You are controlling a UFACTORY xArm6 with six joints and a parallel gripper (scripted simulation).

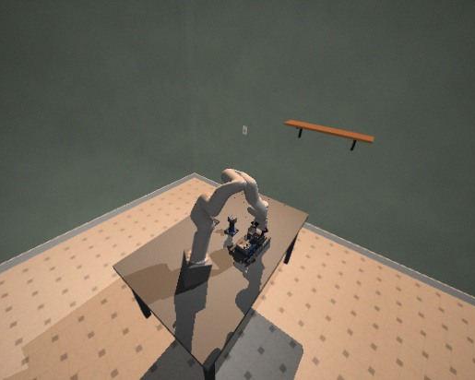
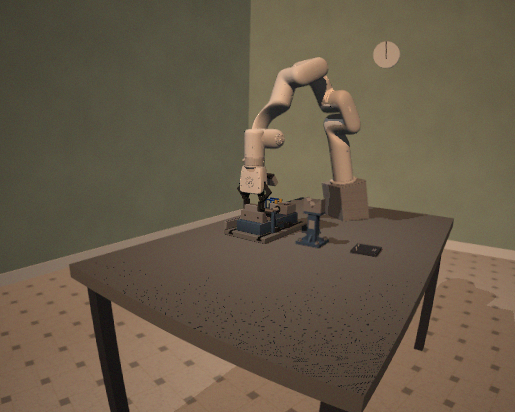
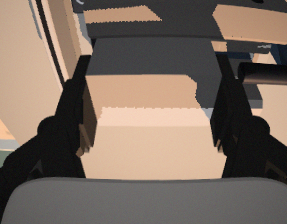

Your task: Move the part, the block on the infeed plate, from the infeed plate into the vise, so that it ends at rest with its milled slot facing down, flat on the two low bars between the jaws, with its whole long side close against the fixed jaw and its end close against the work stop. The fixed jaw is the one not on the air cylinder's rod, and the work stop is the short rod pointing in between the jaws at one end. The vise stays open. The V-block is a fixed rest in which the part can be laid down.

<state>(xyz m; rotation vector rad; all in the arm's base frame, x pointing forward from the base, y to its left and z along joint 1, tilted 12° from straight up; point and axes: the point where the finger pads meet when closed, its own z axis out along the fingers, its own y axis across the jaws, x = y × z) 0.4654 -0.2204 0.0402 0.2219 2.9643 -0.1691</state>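
My gripper is now 20 mm above the part. Round my hand: air cylinder rod 80 mm behind, 30 mm to the left, 30 mm below; then work stop 10 mm ahead, 70 mm to the left, 20 mm below; then vise base rail 80 mm behind, 60 mm to the right, 70 mm below.
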